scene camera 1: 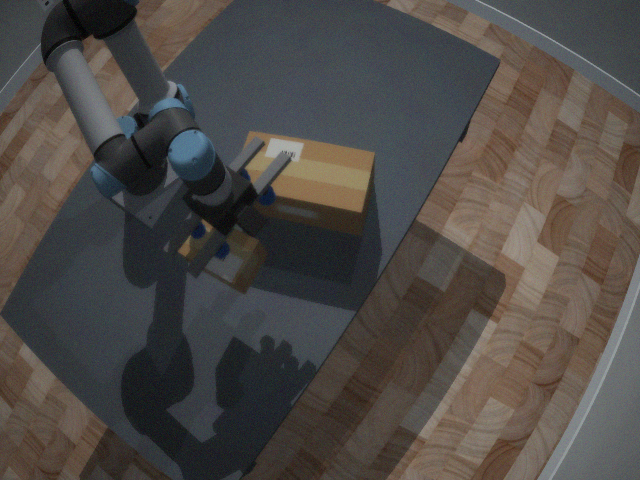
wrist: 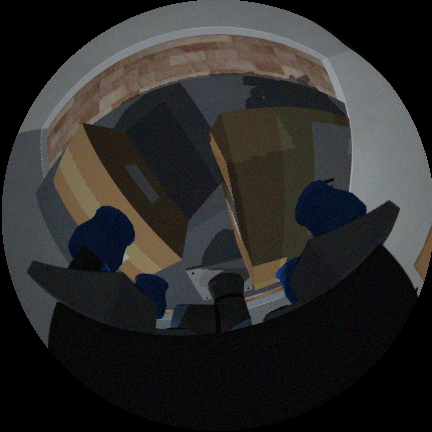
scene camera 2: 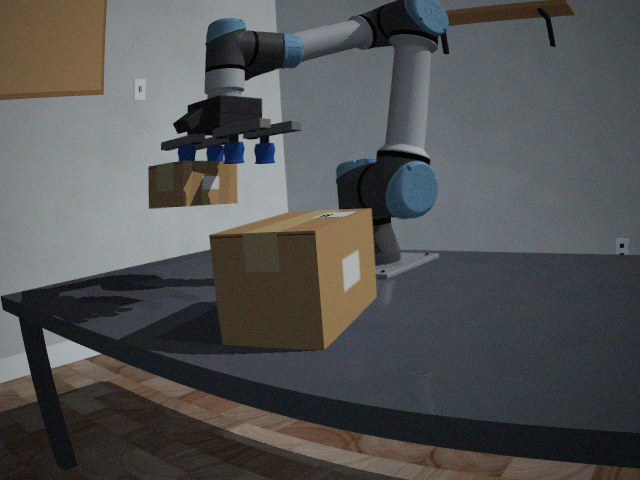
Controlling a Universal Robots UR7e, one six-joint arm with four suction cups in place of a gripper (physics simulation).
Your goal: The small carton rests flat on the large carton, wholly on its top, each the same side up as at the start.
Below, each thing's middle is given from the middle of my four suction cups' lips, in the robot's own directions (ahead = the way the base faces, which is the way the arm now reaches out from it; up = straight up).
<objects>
Now: the small carton [scene camera 2: 184, 183] 70 mm to the right of my suction cup, 40 mm below it and 20 mm ahead of it. Also, from my suction cup: large carton [scene camera 2: 297, 280]: 190 mm to the left, 190 mm below, 20 mm ahead.
</objects>
